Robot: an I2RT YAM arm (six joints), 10 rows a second.
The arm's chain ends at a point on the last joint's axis. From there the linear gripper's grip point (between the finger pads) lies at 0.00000 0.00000 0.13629 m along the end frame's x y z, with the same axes.
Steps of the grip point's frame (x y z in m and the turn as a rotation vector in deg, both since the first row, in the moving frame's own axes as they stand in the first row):
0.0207, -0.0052, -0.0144, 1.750, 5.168, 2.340
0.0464, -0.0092, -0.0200, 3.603, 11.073, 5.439
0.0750, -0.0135, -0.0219, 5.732, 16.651, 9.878
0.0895, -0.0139, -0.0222, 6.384, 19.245, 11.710
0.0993, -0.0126, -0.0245, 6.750, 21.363, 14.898
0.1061, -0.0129, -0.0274, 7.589, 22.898, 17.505
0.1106, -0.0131, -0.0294, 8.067, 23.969, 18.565
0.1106, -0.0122, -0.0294, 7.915, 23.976, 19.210
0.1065, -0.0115, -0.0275, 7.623, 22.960, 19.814
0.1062, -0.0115, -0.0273, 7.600, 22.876, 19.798
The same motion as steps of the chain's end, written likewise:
0.0083, -0.0013, -0.0138, 1.750, 5.168, 2.340
0.0199, -0.0019, -0.0172, 3.603, 11.073, 5.439
0.0350, -0.0035, -0.0155, 5.732, 16.651, 9.878
0.0435, -0.0037, -0.0138, 6.384, 19.245, 11.710
0.0483, -0.0036, -0.0143, 6.750, 21.363, 14.898
0.0514, -0.0038, -0.0156, 7.589, 22.898, 17.505
0.0534, -0.0039, -0.0165, 8.067, 23.969, 18.565
0.0534, -0.0036, -0.0165, 7.915, 23.976, 19.210
0.0515, -0.0035, -0.0156, 7.623, 22.960, 19.814
0.0514, -0.0035, -0.0155, 7.600, 22.876, 19.798

